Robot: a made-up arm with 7 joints. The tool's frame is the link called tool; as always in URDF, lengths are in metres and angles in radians. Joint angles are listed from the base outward.
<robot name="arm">
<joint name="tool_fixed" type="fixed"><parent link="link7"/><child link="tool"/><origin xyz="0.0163 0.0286 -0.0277" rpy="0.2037 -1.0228 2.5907"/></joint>
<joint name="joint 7" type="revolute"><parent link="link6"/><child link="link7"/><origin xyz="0.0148 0.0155 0.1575" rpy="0 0 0"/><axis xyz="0 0 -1"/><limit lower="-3.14" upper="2.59"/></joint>
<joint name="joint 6" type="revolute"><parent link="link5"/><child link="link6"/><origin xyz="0.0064 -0.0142 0.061" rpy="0 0 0"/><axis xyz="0 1 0"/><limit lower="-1.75" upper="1.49"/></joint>
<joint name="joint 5" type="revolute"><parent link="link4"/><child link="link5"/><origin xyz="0.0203 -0.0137 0.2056" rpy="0 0 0"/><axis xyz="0 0 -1"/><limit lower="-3.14" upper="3.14"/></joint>
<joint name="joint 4" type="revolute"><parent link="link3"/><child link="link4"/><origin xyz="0.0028 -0.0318 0.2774" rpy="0 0 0"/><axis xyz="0 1 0"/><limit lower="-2.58" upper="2.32"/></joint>
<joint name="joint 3" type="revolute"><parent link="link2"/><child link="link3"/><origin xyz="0.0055 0.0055 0.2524" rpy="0 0 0"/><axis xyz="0 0 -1"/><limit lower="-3.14" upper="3.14"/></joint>
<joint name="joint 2" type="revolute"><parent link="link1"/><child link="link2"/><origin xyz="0.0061 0.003 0.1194" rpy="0 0 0"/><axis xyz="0 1 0"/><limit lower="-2.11" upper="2.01"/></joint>
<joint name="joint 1" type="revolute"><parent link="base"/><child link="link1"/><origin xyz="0.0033 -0.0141 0.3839" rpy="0 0 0"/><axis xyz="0 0 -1"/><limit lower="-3.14" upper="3.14"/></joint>
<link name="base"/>
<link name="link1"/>
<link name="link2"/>
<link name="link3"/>
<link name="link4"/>
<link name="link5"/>
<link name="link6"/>
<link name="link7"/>
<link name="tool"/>
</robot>
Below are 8 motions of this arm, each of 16 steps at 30 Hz.
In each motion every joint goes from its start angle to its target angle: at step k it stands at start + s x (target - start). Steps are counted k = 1, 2, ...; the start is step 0. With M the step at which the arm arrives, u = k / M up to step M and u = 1 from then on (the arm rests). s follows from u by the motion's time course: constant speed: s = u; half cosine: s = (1 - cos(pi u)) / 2; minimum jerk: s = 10 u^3 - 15 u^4 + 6 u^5.
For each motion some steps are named. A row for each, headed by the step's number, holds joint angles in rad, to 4 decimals.
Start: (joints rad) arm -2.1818 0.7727 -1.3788 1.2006 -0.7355 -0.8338 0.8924
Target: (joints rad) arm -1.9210 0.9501 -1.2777 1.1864 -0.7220 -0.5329 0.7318
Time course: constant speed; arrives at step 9
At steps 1, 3, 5, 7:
1: -2.1528 0.7924 -1.3676 1.1990 -0.7340 -0.8004 0.8746
3: -2.0949 0.8318 -1.3451 1.1959 -0.7310 -0.7335 0.8389
5: -2.0369 0.8713 -1.3226 1.1927 -0.7280 -0.6666 0.8032
7: -1.9790 0.9107 -1.3002 1.1896 -0.7250 -0.5998 0.7675

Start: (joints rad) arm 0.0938 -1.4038 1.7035 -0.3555 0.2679 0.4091 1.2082
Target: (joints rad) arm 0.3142 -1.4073 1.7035 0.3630 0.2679 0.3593 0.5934
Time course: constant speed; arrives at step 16
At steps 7, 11, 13, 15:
7: 0.1902 -1.4053 1.7035 -0.0412 0.2679 0.3873 0.9392
11: 0.2453 -1.4062 1.7035 0.1385 0.2679 0.3749 0.7855
13: 0.2729 -1.4066 1.7035 0.2283 0.2679 0.3686 0.7087
15: 0.3004 -1.4071 1.7035 0.3181 0.2679 0.3624 0.6318

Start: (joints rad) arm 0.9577 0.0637 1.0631 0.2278 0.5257 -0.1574 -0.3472
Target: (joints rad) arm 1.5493 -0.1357 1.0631 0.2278 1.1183 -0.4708 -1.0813
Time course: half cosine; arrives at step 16
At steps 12, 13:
12: 1.4627 -0.1065 1.0631 0.2278 1.0315 -0.4249 -0.9738
13: 1.4994 -0.1189 1.0631 0.2278 1.0684 -0.4444 -1.0194

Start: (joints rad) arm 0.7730 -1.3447 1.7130 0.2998 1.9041 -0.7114 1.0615
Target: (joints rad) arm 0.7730 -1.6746 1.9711 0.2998 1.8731 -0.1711 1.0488
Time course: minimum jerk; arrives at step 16
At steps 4, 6, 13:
4: 0.7730 -1.3788 1.7397 0.2998 1.9009 -0.6555 1.0602
6: 0.7730 -1.4355 1.7840 0.2998 1.8956 -0.5627 1.0580
13: 0.7730 -1.6585 1.9585 0.2998 1.8746 -0.1974 1.0494

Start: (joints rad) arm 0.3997 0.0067 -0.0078 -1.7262 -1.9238 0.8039 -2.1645
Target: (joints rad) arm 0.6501 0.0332 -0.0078 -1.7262 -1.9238 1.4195 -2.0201
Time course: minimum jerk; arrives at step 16
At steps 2, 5, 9, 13, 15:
2: 0.4037 0.0071 -0.0078 -1.7262 -1.9238 0.8138 -2.1622
5: 0.4448 0.0115 -0.0078 -1.7262 -1.9238 0.9147 -2.1385
9: 0.5539 0.0230 -0.0078 -1.7262 -1.9238 1.1831 -2.0756
13: 0.6379 0.0319 -0.0078 -1.7262 -1.9238 1.3895 -2.0271
15: 0.6495 0.0331 -0.0078 -1.7262 -1.9238 1.4181 -2.0204

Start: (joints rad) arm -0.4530 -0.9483 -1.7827 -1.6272 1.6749 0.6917 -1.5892
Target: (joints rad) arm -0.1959 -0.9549 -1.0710 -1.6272 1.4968 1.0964 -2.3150
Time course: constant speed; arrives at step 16
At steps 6, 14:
6: -0.3566 -0.9508 -1.5158 -1.6272 1.6081 0.8435 -1.8614
14: -0.2280 -0.9541 -1.1600 -1.6272 1.5191 1.0458 -2.2243

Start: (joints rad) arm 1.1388 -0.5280 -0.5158 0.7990 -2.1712 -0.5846 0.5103
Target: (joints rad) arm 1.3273 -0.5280 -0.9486 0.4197 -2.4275 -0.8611 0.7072
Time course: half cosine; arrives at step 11
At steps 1, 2, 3, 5, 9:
1: 1.1426 -0.5280 -0.5246 0.7913 -2.1764 -0.5902 0.5143
2: 1.1538 -0.5280 -0.5502 0.7689 -2.1915 -0.6065 0.5259
3: 1.1713 -0.5280 -0.5905 0.7335 -2.2154 -0.6323 0.5443
5: 1.2196 -0.5280 -0.7014 0.6363 -2.2811 -0.7032 0.5947
9: 1.3123 -0.5280 -0.9142 0.4498 -2.4072 -0.8392 0.6916

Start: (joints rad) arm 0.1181 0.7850 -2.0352 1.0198 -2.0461 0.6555 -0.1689
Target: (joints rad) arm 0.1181 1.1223 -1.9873 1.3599 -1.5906 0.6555 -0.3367
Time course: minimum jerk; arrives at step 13
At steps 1, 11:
1: 0.1181 0.7864 -2.0350 1.0212 -2.0443 0.6555 -0.1696
11: 0.1181 1.1127 -1.9887 1.3502 -1.6036 0.6555 -0.3319

